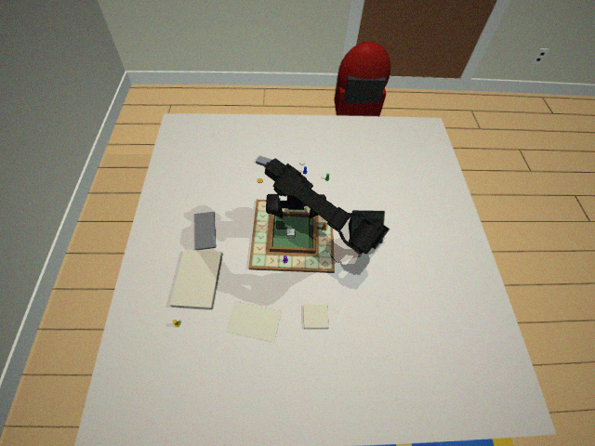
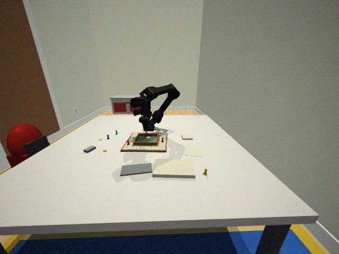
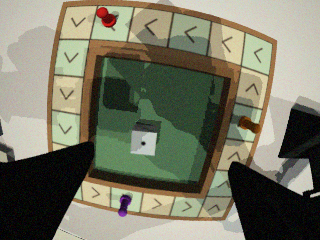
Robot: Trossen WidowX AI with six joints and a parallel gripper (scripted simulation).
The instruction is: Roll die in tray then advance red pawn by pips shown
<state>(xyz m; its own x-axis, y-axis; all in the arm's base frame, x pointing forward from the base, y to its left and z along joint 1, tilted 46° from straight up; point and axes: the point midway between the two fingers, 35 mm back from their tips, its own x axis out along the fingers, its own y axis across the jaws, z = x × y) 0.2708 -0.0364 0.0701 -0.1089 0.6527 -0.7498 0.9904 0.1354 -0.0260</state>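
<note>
My gripper tip is now 8 cm short of the red pawn, 10 cm to the left of it and 8 cm above it. From my gripper tip the other things lie so: tray (1 cm ahead, 1 cm to the left, 10 cm below); white die (1 cm ahead, 2 cm to the left, 8 cm below); orange pawn (10 cm behind, 2 cm to the right, 8 cm below).
</note>
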